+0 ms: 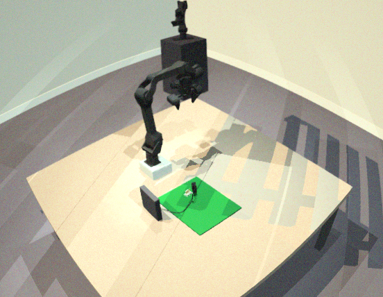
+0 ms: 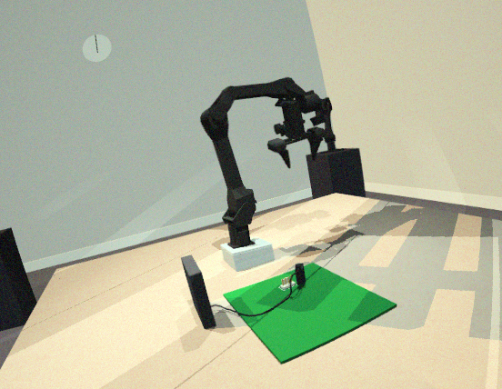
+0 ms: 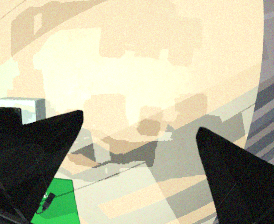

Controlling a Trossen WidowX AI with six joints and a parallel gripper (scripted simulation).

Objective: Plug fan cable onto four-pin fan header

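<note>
Now: gripper tip 33 cm short of the black plug, 23 cm to the left of it and 20 cm above it. The rest, counted from my gripper tip: green board 40 cm ahead, 27 cm to the right, 24 cm below; then pale four-pin header 32 cm ahead, 26 cm to the right, 22 cm below; then black fan 45 cm to the right, 31 cm ahead, 16 cm below.
</note>
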